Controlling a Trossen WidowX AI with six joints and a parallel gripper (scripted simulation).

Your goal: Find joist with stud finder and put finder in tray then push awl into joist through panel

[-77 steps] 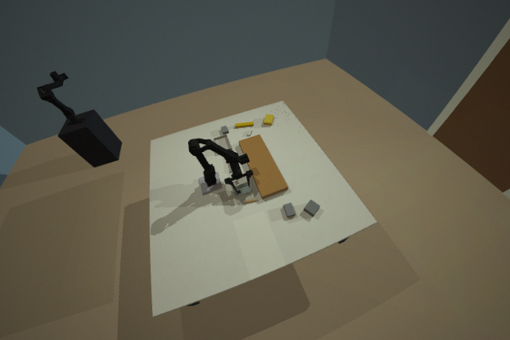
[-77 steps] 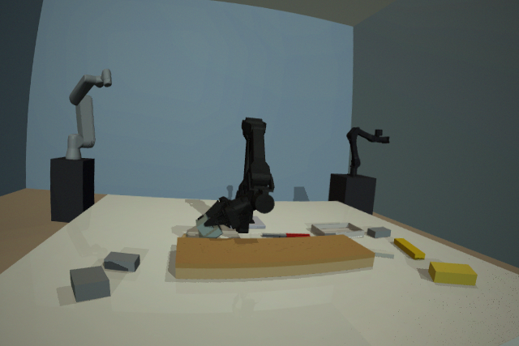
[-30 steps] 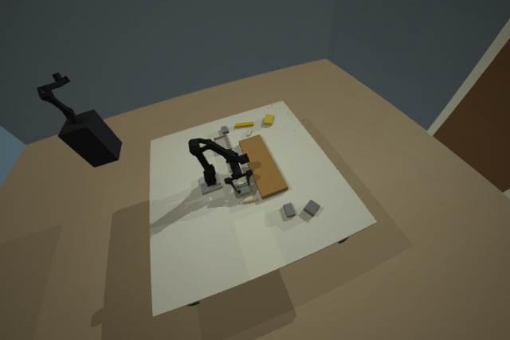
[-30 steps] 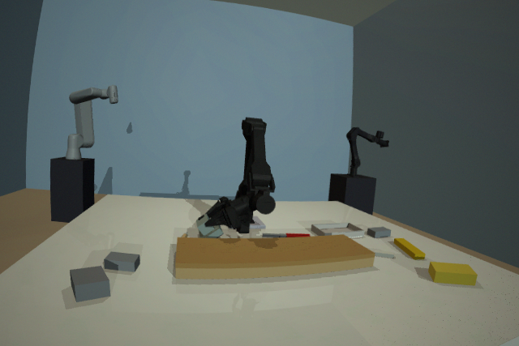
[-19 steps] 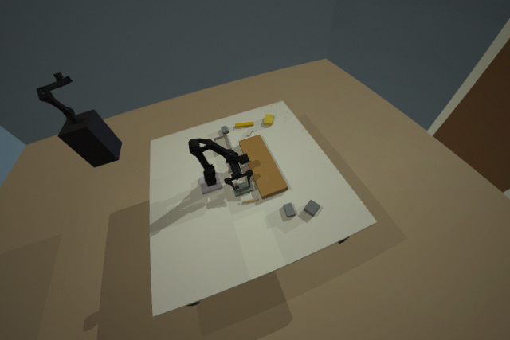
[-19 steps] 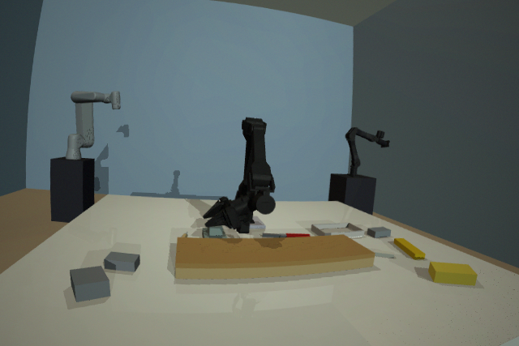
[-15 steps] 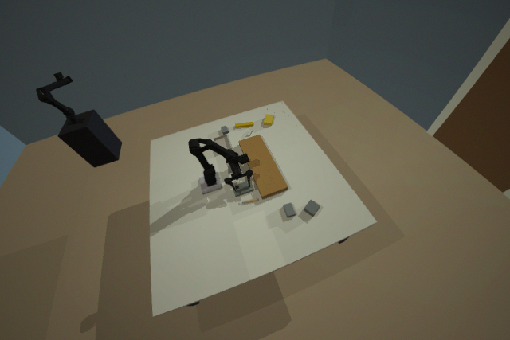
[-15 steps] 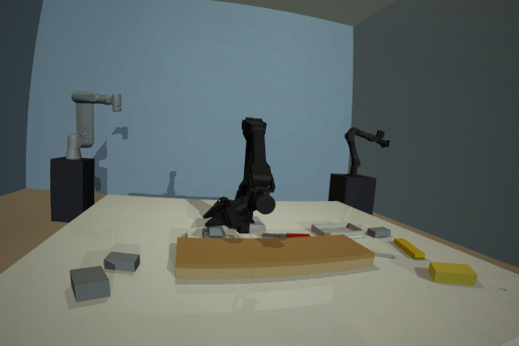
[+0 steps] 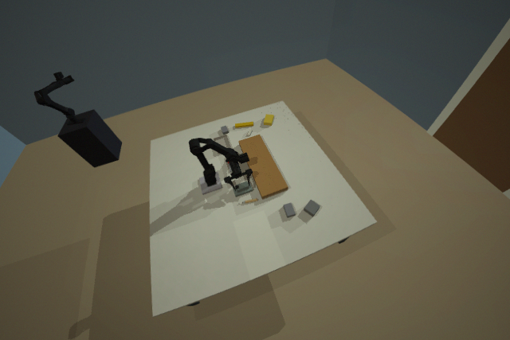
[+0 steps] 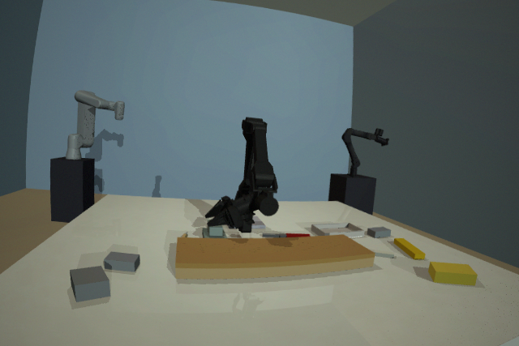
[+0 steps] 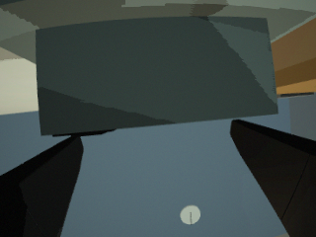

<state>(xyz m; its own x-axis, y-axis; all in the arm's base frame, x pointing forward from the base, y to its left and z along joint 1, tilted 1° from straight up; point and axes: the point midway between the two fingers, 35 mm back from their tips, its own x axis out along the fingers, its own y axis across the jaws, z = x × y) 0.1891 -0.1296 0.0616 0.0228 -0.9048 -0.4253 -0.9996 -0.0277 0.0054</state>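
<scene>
Right now the stud finder is 3 cm to the left of my gripper tip, 2 cm below it and 2 cm behind it. Also, from my gripper tip: wooden-handled pointed tool: 7 cm to the right, 6 cm below, 1 cm behind; grey tray: 48 cm to the left, 5 cm below, 4 cm behind; red-handled tool: 27 cm to the left, 6 cm below, 3 cm behind.
</scene>
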